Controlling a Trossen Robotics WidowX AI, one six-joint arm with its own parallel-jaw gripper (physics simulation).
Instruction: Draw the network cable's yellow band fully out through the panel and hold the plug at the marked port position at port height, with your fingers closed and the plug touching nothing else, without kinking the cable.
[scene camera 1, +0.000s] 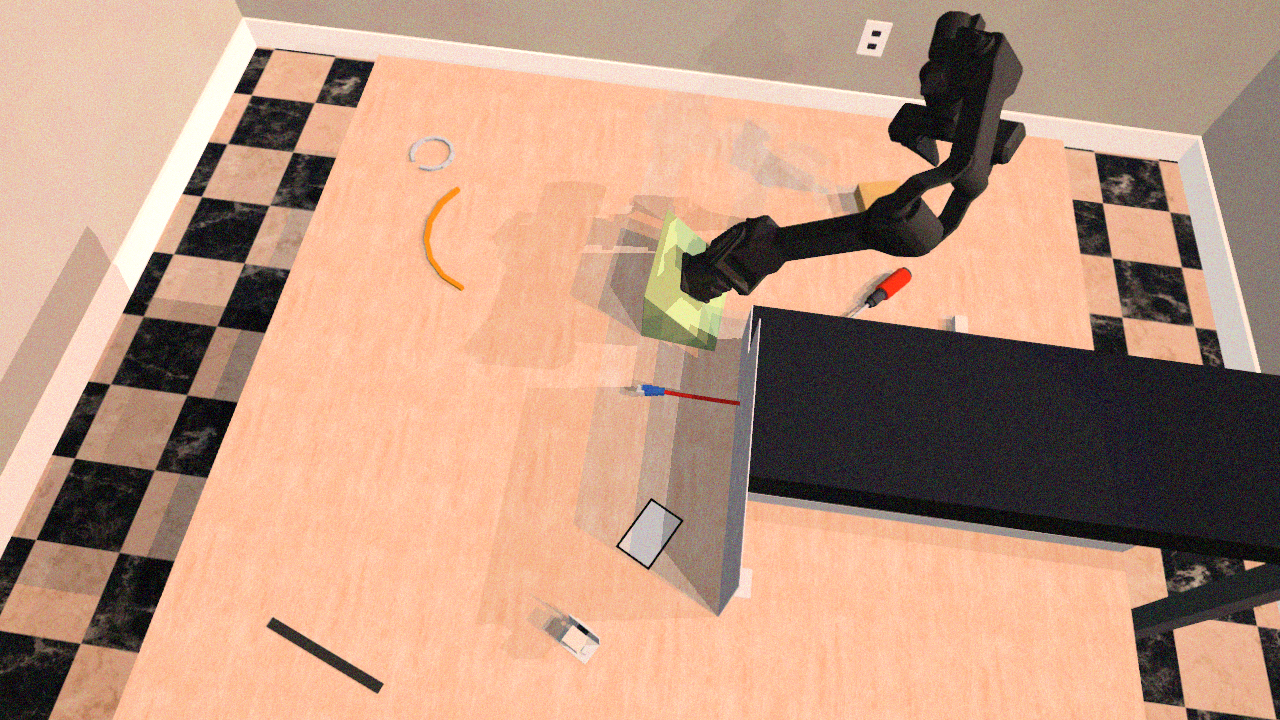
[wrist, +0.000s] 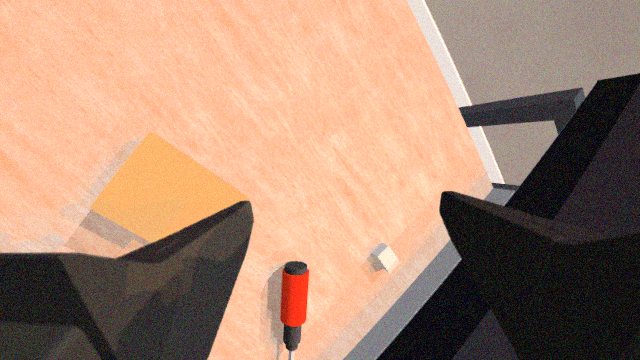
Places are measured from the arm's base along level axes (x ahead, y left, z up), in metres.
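Pixels of known places: gripper, fingertip midpoint: (wrist: 345, 206); arm's base, link origin: (scene camera 1: 695, 278).
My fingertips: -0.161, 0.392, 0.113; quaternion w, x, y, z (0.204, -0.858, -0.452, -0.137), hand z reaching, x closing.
Ahead of a thing's pixels: the offset from my fingertips to its top centre, as dx, dy, dz. "spot": to the spot under its first point.
The red cable @[spot: +0.359, -0.372, -0.128] (scene camera 1: 702, 398) comes out of the upright grey panel @[spot: +0.559, -0.330, -0.055] (scene camera 1: 735, 519) and runs left. Its blue plug @[+0.353, -0.449, -0.120] (scene camera 1: 653, 390) with a pale tip points away from the panel. No yellow band shows on the visible stretch of cable. A pale rectangle with a black outline @[spot: +0.519, -0.413, -0.168] (scene camera 1: 666, 510) lies in front of the panel, nearer the camera's lower side. My gripper (scene camera 1: 699, 284) (wrist: 345, 206) is open and empty. In the scene view it overlaps a green translucent block (scene camera 1: 675, 323), up and to the right of the plug and apart from it. The plug and cable do not show in the wrist view.
A black-topped cabinet (scene camera 1: 984, 420) extends right behind the panel. A red screwdriver @[+0.143, -0.096, -0.142] (scene camera 1: 893, 283) (wrist: 295, 297), a yellow block @[-0.039, -0.073, -0.139] (scene camera 1: 872, 195) (wrist: 165, 185) and a small white block @[+0.179, +0.039, -0.154] (scene camera 1: 959, 323) (wrist: 385, 257) lie beyond it. An orange arc @[+0.084, -0.786, -0.161] (scene camera 1: 428, 237), a dark strip @[+0.749, -0.843, -0.166] (scene camera 1: 324, 655) and a white device @[+0.706, -0.518, -0.113] (scene camera 1: 580, 638) lie left.
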